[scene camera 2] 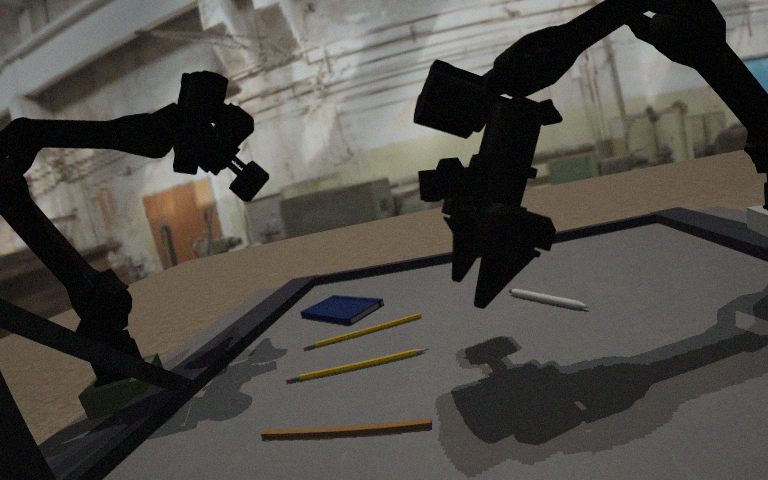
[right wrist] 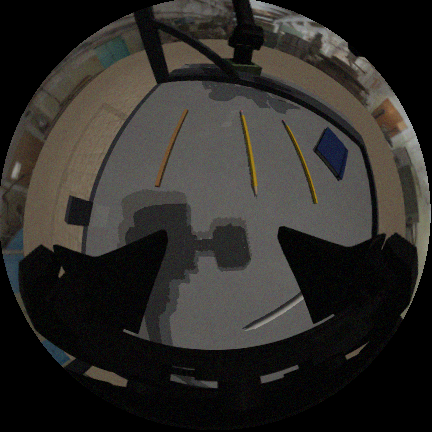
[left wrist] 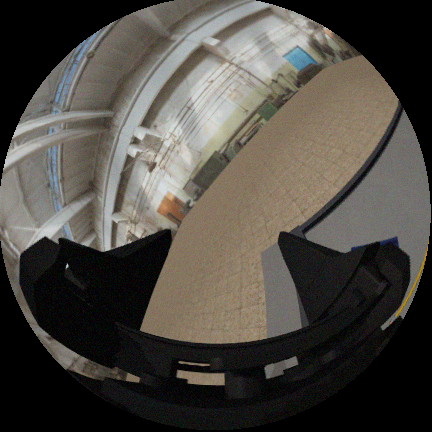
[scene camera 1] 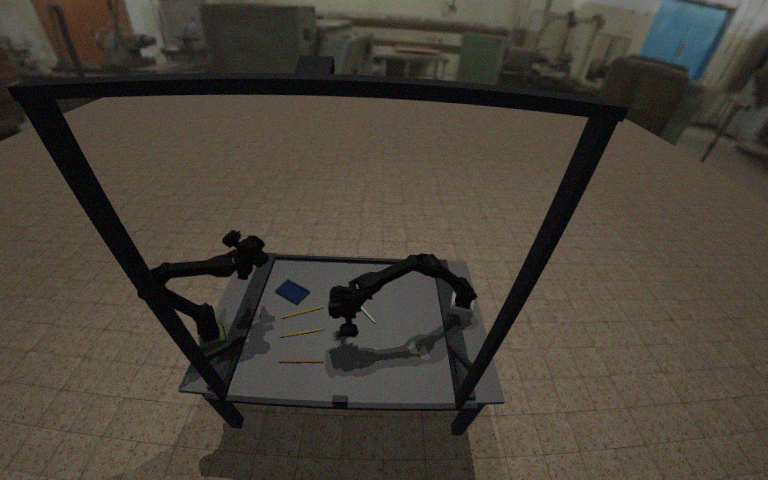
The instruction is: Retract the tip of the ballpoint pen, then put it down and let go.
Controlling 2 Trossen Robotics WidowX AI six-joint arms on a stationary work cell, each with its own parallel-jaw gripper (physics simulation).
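Where they show: left gripper, between the fingertips: (scene camera 2: 234, 162) (left wrist: 226, 236); right gripper, between the fingertips: (scene camera 2: 466, 293) (right wrist: 223, 234) (scene camera 1: 337, 326); left arm's base, origin of its link: (right wrist: 241, 61) (scene camera 1: 210, 334); right arm's base, origin of its link: (scene camera 1: 462, 302).
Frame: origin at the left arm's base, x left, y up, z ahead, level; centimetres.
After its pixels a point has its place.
A white ballpoint pen (scene camera 1: 368, 315) @[x -19.5, y -2.9, z 63.2 cm] (scene camera 2: 548, 300) @[x -18.0, y -3.4, z 62.7 cm] (right wrist: 275, 312) @[x -18.4, y -3.2, z 62.8 cm] lies flat on the grey table (scene camera 1: 390, 387) @[x -51.7, y -4.0, z 54.9 cm], to the right of the pencils in both scene views. It narrows to a small grey point at its right end in scene camera 2; whether the writing tip is out is too small to tell. My right gripper (scene camera 2: 469, 293) @[x -23.2, y 4.5, z 46.8 cm] (right wrist: 223, 234) @[x -23.2, y 4.5, z 46.8 cm] is open and empty above the table, to the left of the pen in scene camera 2. In the right wrist view one finger hides part of the pen. My left gripper (left wrist: 226, 236) @[x 17.7, y 28.2, z 26.0 cm] is open and empty, raised beyond the table's left side.
A blue notebook (scene camera 1: 292, 291) @[x 9.2, y -2.8, z 38.0 cm] (scene camera 2: 342, 309) @[x 7.2, y -2.8, z 37.9 cm] (right wrist: 332, 152) @[x 7.3, y -2.8, z 38.9 cm], one yellow pencil (scene camera 1: 302, 312) @[x -4.1, y -3.3, z 38.1 cm] (scene camera 2: 368, 331) @[x -4.5, y -3.6, z 39.1 cm] and another yellow pencil (scene camera 1: 302, 333) @[x -14.3, y -3.5, z 34.4 cm] (scene camera 2: 362, 365) @[x -14.5, y -3.6, z 35.2 cm] lie on the table's left half. An orange-brown stick (scene camera 1: 301, 361) @[x -26.3, y -3.5, z 29.6 cm] (scene camera 2: 346, 430) @[x -26.8, y -3.3, z 30.0 cm] (right wrist: 171, 150) @[x -26.9, y -3.7, z 31.7 cm] lies nearer the front. A dark frame (scene camera 1: 317, 85) @[x -50.1, y 99.3, z 36.8 cm] spans the table.
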